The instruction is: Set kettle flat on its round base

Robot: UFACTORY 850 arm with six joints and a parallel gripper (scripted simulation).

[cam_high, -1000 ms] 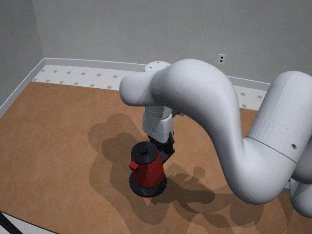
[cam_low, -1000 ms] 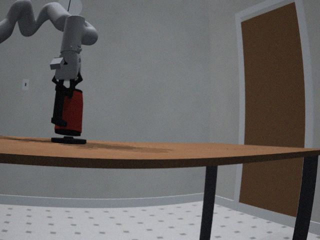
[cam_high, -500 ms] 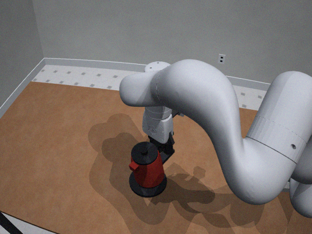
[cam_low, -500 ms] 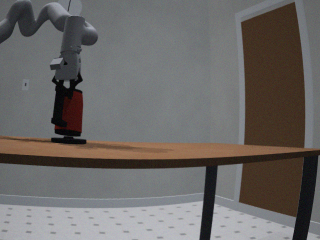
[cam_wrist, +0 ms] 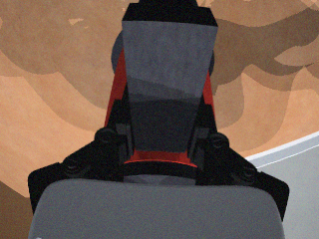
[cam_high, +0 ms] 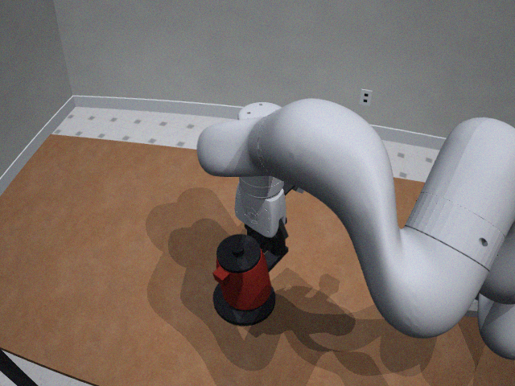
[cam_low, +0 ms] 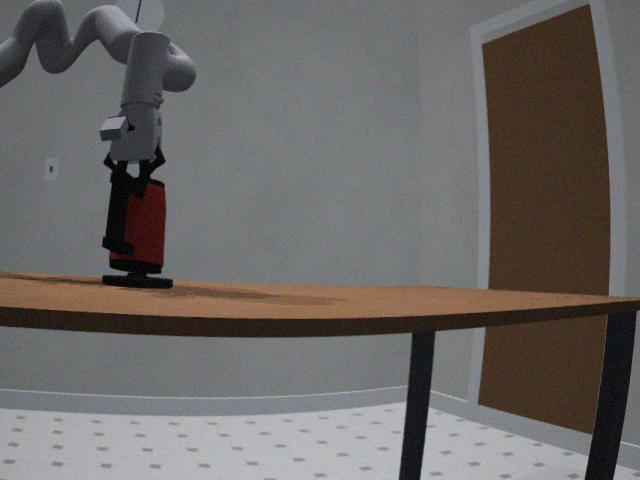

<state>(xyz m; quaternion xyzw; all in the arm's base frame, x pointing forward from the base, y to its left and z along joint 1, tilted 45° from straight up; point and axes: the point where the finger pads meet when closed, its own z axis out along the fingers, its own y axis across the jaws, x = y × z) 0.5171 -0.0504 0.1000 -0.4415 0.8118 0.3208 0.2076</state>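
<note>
Right now the red kettle is 60 mm below my hand, 20 mm to the left of it and 10 mm ahead of it. The rest, counted from my hand: black round base: 170 mm below, 50 mm to the left, 30 mm ahead.
</note>
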